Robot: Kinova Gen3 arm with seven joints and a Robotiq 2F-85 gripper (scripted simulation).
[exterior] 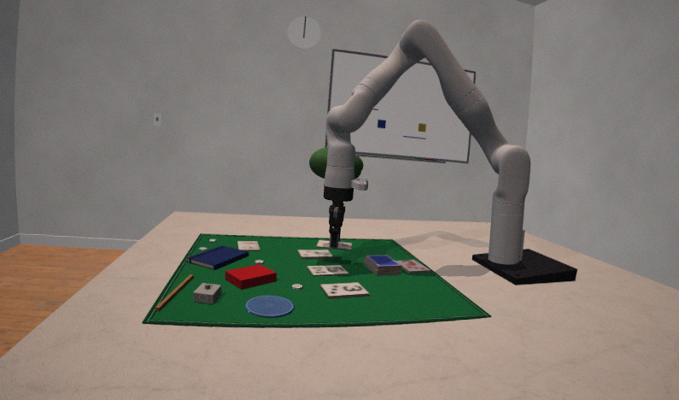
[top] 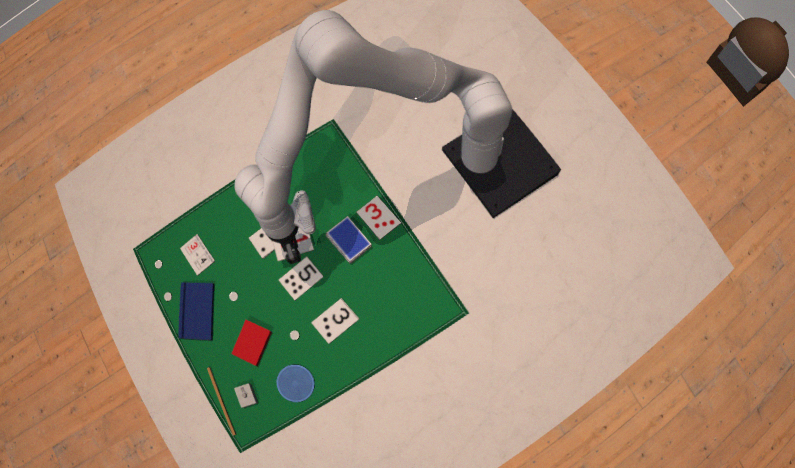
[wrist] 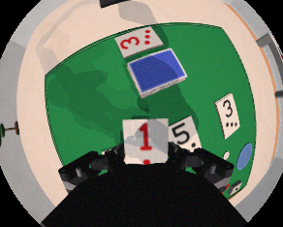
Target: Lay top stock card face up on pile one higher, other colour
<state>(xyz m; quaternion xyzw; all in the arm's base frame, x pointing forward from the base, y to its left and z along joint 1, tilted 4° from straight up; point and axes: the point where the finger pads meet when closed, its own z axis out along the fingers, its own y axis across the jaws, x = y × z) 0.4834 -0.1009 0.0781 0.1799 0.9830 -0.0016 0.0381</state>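
The green mat is 70 mm ahead of my hand, 40 mm to the left of it and 70 mm below it. From my hand the other things lie so: book: 300 mm ahead, 30 mm to the right, 50 mm below; red box: 220 mm ahead, 120 mm to the left, 50 mm below; card: 10 mm below.
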